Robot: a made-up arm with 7 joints. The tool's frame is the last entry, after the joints. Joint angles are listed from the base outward. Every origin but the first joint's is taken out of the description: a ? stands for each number. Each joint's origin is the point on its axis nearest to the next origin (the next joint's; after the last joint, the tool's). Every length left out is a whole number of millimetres.
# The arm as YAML. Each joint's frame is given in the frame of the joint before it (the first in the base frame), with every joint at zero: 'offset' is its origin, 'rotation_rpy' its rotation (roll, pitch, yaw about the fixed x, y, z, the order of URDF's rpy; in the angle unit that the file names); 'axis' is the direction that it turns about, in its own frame. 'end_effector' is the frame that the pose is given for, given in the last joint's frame.
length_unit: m
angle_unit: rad
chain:
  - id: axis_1
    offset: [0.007, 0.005, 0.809]
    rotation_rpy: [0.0, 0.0, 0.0]
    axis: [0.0, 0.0, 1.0]
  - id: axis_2
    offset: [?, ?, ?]
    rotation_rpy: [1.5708, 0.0, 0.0]
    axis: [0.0, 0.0, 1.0]
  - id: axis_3
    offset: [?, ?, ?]
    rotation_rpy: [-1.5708, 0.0, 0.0]
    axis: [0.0, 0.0, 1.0]
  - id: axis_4
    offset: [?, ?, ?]
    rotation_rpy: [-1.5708, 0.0, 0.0]
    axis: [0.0, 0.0, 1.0]
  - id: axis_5
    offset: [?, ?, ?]
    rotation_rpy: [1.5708, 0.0, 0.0]
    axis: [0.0, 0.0, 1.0]
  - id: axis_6
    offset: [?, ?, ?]
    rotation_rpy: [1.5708, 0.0, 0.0]
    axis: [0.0, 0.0, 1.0]
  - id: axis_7
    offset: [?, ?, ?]
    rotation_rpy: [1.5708, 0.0, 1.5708]
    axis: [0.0, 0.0, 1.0]
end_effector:
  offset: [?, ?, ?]
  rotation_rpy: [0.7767, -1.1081, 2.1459]
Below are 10 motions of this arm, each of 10 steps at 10 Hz.
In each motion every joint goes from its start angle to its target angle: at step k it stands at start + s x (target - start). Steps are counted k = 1, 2, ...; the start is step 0. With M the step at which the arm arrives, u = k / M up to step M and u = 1 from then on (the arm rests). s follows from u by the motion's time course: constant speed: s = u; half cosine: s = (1 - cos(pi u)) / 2; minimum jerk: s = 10 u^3 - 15 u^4 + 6 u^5.
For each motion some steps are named. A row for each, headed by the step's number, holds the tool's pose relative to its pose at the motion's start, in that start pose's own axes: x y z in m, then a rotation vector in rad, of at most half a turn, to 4 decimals.
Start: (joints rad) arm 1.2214 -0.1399 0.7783 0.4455 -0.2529 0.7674 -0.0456
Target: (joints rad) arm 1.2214 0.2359 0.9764 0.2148 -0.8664 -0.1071 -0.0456
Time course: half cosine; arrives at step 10
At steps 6, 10:
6: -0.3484 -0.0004 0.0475 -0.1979 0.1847 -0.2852
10: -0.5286 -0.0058 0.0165 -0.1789 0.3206 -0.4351

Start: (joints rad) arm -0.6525 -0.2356 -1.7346 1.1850 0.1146 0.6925 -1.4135
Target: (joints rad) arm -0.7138 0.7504 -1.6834 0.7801 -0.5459 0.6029 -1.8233
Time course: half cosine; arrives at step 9
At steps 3, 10:
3: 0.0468 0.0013 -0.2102 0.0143 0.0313 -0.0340
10: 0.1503 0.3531 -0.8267 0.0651 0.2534 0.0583

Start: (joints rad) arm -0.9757 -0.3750 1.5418 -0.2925 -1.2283 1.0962 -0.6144
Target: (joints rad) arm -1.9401 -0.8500 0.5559 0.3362 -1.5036 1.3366 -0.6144
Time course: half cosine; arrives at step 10
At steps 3, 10:
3: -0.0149 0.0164 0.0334 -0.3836 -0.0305 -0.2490
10: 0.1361 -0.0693 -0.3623 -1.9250 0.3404 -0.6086

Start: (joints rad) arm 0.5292 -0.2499 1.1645 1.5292 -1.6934 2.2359 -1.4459
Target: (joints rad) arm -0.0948 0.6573 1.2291 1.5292 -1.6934 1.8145 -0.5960
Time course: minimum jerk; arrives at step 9
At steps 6, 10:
6: 0.2207 -0.1496 0.1161 -0.2925 -0.0637 0.7143
10: 0.2676 -0.1264 0.2091 -0.3999 -0.0376 0.8695

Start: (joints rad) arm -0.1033 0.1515 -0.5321 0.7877 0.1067 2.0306 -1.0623
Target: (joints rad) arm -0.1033 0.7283 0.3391 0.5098 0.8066 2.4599 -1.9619
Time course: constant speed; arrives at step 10
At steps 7, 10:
7: -0.0187 -0.3918 0.0194 0.6404 0.3566 -0.4939
10: -0.0767 -0.5603 0.0143 0.8797 0.5805 -0.5167

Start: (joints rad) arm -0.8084 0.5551 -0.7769 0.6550 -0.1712 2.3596 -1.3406
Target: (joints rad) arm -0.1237 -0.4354 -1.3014 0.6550 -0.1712 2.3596 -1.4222
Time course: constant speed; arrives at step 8
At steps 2, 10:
2: -0.2000 0.1580 0.1442 0.0305 -0.1435 0.2068
10: -0.7754 0.0399 0.7190 0.4151 -0.6867 0.4678

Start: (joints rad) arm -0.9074 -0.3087 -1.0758 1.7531 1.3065 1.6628 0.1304
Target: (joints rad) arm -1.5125 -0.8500 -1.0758 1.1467 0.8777 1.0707 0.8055
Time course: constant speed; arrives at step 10
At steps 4, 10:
4: 0.0361 0.0526 0.1157 -0.0129 -0.0079 -0.0442
10: 0.1479 0.0638 0.2588 0.0527 0.0319 -0.3411

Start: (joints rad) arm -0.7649 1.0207 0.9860 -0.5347 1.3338 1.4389 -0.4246
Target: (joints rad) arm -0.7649 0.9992 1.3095 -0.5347 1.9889 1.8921 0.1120
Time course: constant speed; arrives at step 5
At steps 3, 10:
3: -0.0088 -0.0567 -0.0275 0.9470 -0.0314 0.1172
10: -0.0174 -0.0787 -0.0491 1.5755 -0.0669 0.1938

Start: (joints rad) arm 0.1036 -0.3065 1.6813 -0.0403 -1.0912 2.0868 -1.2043
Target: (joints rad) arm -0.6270 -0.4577 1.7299 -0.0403 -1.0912 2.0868 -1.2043
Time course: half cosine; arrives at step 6
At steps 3, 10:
3: 0.0573 -0.0972 -0.0220 -0.2941 -0.1473 -0.1217
10: 0.1137 -0.2295 -0.0121 -0.5857 -0.2777 -0.2680

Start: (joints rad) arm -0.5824 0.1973 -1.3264 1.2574 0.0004 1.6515 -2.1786
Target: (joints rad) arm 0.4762 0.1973 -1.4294 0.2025 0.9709 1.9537 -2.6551
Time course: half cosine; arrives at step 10
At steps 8, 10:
8: 0.0096 -0.2958 0.0450 1.2647 0.6562 -0.3521
10: -0.0006 -0.3132 0.0446 1.4143 0.7159 -0.3151

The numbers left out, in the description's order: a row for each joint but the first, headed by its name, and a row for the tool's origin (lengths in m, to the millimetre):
axis_2: -0.018 -0.125 0.0
axis_3: -0.011 0.545 0.0
axis_4: 0.005 0.042 0.0
axis_5: -0.043 -0.539 0.0
axis_6: -0.007 -0.102 0.0
axis_7: 0.041 0.108 0.0
tool: -0.022 -0.01 0.0

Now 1 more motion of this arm.
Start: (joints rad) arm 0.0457 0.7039 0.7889 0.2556 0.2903 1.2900 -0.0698
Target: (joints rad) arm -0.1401 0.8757 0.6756 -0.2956 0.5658 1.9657 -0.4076
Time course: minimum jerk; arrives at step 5
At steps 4, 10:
4: -0.3575 0.1739 0.1297 0.1549 -1.1465 -0.0853
10: -0.3792 0.1863 0.1287 0.1785 -1.2082 -0.0857

